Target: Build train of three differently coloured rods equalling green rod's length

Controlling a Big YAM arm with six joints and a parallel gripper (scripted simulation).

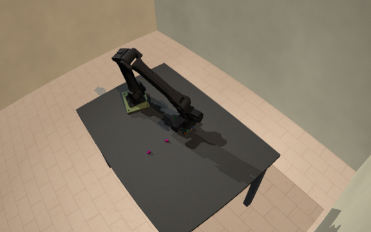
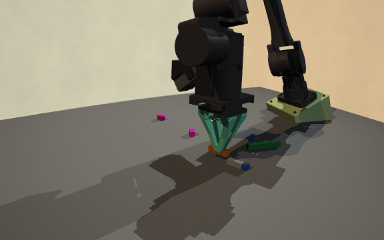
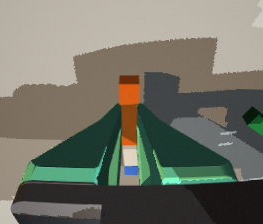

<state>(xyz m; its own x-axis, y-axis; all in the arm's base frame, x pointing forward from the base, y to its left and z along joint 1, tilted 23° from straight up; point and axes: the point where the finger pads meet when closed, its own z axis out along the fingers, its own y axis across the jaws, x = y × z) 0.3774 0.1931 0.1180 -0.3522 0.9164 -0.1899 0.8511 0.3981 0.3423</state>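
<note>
Right now the orange rod is 1 cm below my hand. The rest, counted from my hand: grey rod 1 cm behind, 3 cm to the left, 2 cm below; then magenta rod 1 cm behind, 13 cm to the right, 2 cm below; then green rod 12 cm behind, 1 cm to the right, 2 cm below.
</note>
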